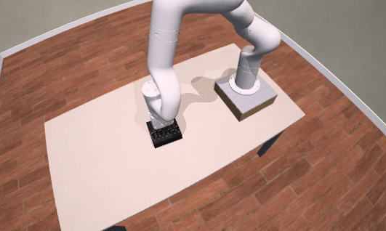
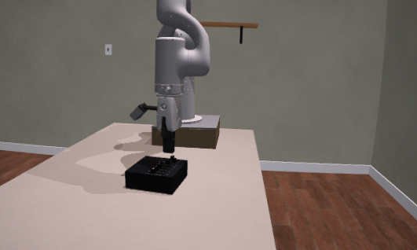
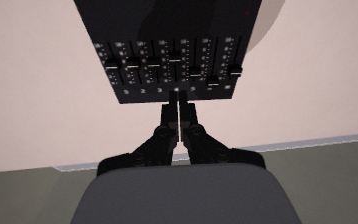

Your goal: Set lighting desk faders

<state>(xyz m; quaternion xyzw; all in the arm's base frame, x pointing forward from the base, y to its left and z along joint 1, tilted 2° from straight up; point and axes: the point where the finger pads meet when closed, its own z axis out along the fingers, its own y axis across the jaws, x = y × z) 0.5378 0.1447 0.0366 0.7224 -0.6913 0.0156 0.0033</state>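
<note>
Right now my hand is 5 cm above the channel 5 cap, 2 cm past it and 1 cm to the left of it. Round my hand: channel 6 cap: 5 cm below, 4 cm behind; then channel 4 cap: 5 cm below, 3 cm to the right.
</note>
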